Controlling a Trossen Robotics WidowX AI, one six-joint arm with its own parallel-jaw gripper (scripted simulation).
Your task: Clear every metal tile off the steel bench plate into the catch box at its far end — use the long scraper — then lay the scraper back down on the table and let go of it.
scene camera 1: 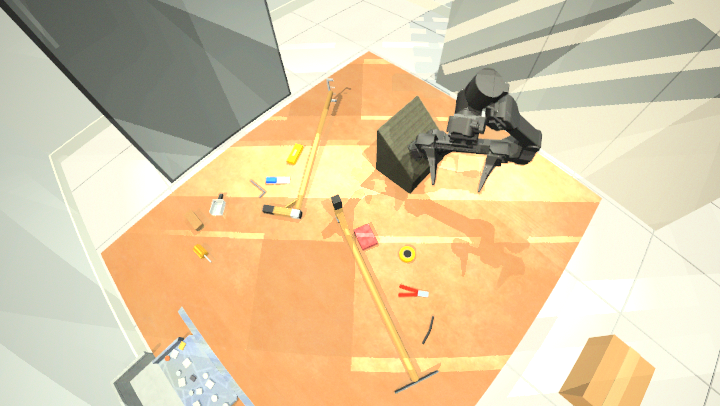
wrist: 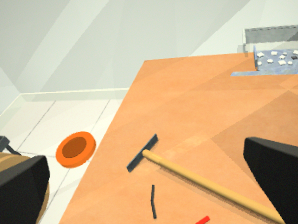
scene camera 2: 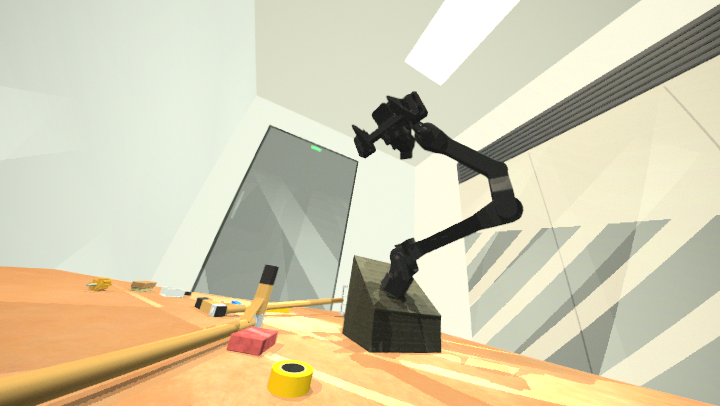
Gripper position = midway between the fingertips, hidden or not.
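Observation:
Scene camera 1: my gripper (scene camera 1: 455, 188), open, holding nothing. Scene camera 2: gripper (scene camera 2: 368, 112), red block (scene camera 2: 254, 340). Wrist view: gripper (wrist: 149, 156); red block out of frame in the wrist view.

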